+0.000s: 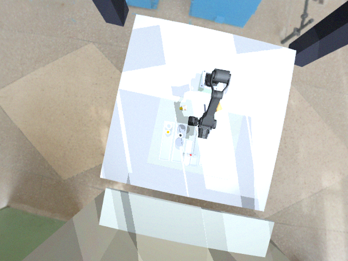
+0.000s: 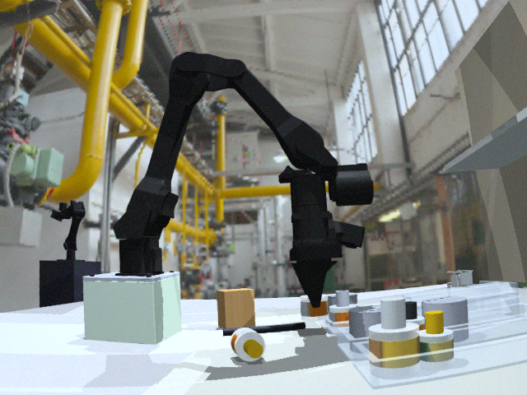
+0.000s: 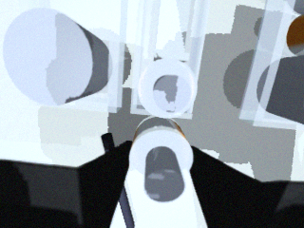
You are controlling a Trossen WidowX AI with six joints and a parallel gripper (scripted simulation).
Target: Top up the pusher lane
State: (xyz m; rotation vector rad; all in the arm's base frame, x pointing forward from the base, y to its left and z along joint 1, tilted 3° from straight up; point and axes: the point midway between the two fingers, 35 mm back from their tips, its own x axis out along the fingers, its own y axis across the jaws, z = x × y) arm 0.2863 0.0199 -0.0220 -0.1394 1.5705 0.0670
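My gripper tip is now 80 mm past the black rod, 30 mm to the right of it and 40 mm above it. The rest, counted from my gripper tip: clear rack (200 mm ahead, 30 mm below); then wooden block (150 mm behind, 90 mm to the left, 10 mm below).
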